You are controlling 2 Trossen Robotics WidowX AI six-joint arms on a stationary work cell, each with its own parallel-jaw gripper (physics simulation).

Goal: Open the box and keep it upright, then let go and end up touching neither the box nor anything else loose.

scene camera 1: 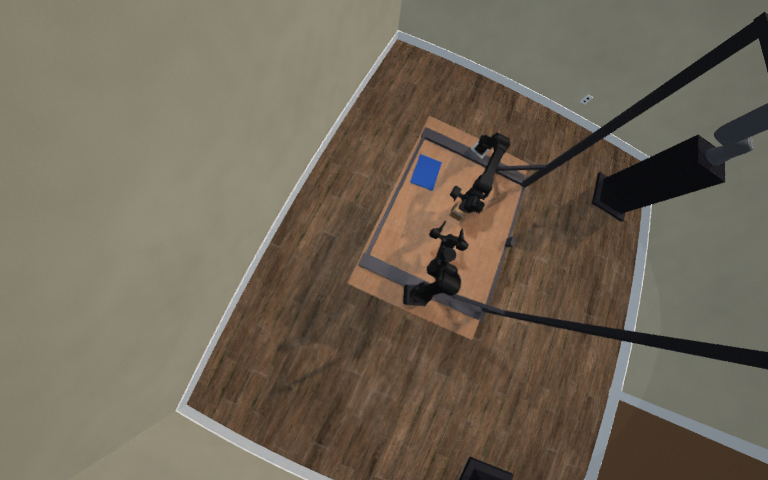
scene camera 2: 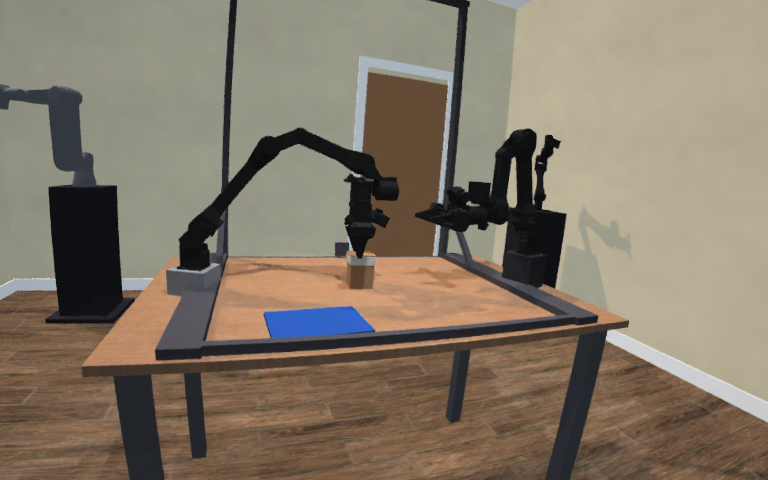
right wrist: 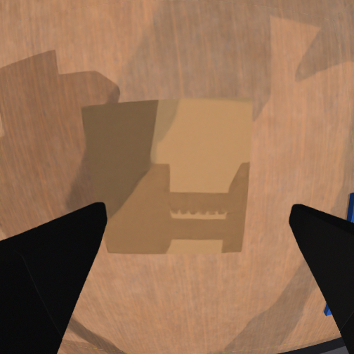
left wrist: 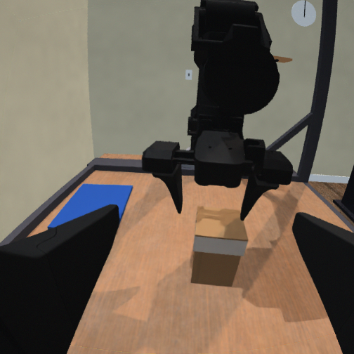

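Note:
A small brown box with a pale band round its upper sides stands upright on the table; its top looks closed. My right gripper is open and points down over the box, its fingertips on either side of the top at about its height. I cannot tell whether they touch it. My left gripper is open, level and empty. In scene camera 2 it hangs to the right of the box and higher, apart from it.
A flat blue mat lies near the table edge, apart from the box. A dark frame rail borders the wooden table. The two grippers are close together, the right arm's wrist rising above the box.

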